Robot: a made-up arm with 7 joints. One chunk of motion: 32 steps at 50 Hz.
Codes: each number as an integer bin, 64 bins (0 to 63) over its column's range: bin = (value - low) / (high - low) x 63, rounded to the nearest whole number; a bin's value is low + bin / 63 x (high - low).
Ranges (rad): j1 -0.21..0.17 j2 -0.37..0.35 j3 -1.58..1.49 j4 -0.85..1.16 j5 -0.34..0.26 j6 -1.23..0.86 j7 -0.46..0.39
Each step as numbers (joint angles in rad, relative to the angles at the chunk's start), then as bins.
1 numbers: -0.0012 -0.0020 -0.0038 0.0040 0.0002 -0.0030 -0.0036
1 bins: 35 32 32 27 36 37 34
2 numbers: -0.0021 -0.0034 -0.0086 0.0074 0.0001 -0.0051 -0.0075
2 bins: 34 32 32 27 36 37 34
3 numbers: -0.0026 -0.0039 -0.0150 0.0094 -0.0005 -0.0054 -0.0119
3 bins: 34 32 32 27 36 37 33
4 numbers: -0.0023 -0.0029 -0.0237 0.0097 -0.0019 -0.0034 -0.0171
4 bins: 34 32 32 27 36 37 33
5 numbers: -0.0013 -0.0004 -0.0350 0.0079 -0.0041 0.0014 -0.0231
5 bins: 35 32 32 27 35 37 32
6 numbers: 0.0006 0.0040 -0.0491 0.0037 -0.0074 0.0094 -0.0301
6 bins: 35 33 31 27 35 37 32
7 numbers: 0.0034 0.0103 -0.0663 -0.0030 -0.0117 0.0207 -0.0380
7 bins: 35 33 31 27 34 38 31
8 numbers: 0.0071 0.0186 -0.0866 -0.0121 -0.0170 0.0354 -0.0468
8 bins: 36 34 31 26 34 38 31
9 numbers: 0.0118 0.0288 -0.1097 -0.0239 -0.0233 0.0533 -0.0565
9 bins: 37 35 30 26 33 39 30
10 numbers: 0.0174 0.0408 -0.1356 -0.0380 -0.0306 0.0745 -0.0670
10 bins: 38 36 30 25 32 39 29
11 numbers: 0.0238 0.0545 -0.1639 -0.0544 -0.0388 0.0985 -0.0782
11 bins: 39 37 29 25 32 40 28
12 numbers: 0.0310 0.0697 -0.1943 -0.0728 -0.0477 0.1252 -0.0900
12 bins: 40 38 28 24 31 41 27
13 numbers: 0.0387 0.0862 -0.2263 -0.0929 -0.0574 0.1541 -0.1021
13 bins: 41 40 28 24 30 42 27
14 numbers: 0.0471 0.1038 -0.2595 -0.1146 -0.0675 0.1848 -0.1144
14 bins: 43 41 27 23 29 43 26
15 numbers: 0.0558 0.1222 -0.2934 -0.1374 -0.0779 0.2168 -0.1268
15 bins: 44 43 26 22 28 44 25
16 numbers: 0.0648 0.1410 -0.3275 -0.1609 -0.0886 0.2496 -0.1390
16 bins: 46 45 26 22 26 45 24
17 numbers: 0.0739 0.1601 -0.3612 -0.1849 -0.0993 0.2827 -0.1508
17 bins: 47 46 25 21 25 46 23
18 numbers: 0.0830 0.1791 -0.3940 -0.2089 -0.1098 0.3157 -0.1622
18 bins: 49 48 24 20 24 47 22
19 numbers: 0.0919 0.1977 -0.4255 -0.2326 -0.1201 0.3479 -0.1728
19 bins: 50 50 24 19 23 48 21
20 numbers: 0.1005 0.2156 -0.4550 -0.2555 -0.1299 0.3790 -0.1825
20 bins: 51 51 23 19 22 49 21
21 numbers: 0.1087 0.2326 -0.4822 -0.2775 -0.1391 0.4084 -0.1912
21 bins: 53 53 23 18 21 49 20
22 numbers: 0.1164 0.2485 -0.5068 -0.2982 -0.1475 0.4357 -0.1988
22 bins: 54 54 22 17 20 50 19
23 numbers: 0.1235 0.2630 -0.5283 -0.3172 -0.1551 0.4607 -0.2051
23 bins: 55 55 22 17 19 51 19
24 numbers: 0.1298 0.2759 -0.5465 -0.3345 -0.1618 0.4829 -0.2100
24 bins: 56 57 21 16 19 52 19
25 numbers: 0.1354 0.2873 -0.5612 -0.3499 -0.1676 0.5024 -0.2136
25 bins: 57 58 21 16 18 52 18
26 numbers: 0.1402 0.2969 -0.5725 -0.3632 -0.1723 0.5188 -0.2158
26 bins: 58 58 21 15 18 53 18
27 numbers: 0.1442 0.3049 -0.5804 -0.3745 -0.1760 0.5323 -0.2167
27 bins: 59 59 21 15 17 53 18
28 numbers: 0.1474 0.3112 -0.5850 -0.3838 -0.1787 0.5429 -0.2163
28 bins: 59 60 20 15 17 53 18
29 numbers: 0.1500 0.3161 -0.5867 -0.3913 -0.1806 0.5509 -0.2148
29 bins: 60 60 20 14 17 54 18
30 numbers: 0.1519 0.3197 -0.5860 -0.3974 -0.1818 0.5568 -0.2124
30 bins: 60 60 20 14 17 54 18
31 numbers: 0.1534 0.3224 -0.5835 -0.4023 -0.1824 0.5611 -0.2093
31 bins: 60 61 20 14 17 54 19
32 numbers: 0.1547 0.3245 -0.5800 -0.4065 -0.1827 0.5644 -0.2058
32 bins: 60 61 21 14 17 54 19
